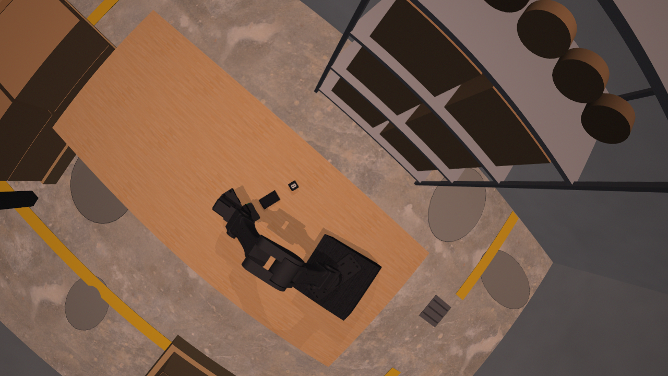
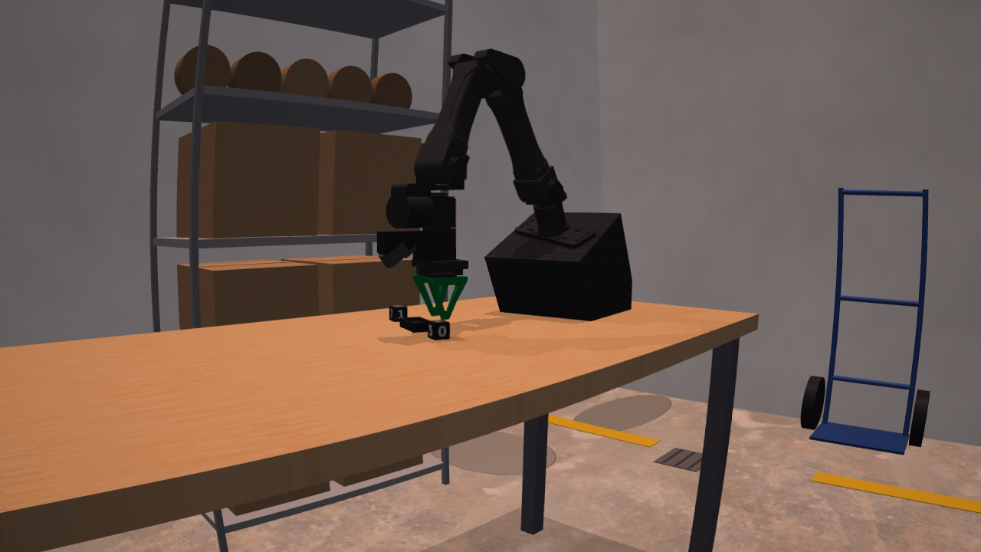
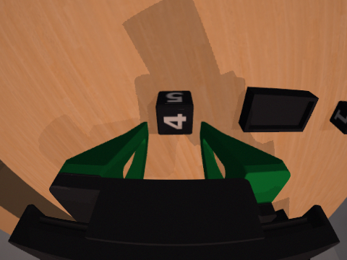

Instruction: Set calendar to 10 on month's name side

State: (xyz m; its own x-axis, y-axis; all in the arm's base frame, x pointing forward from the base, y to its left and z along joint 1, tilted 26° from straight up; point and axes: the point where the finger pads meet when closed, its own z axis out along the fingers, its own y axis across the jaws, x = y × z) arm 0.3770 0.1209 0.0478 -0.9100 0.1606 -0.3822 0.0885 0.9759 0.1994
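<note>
My gripper is now 10 mm past the black tray, 110 mm to the left of it and 40 mm above it.
</note>
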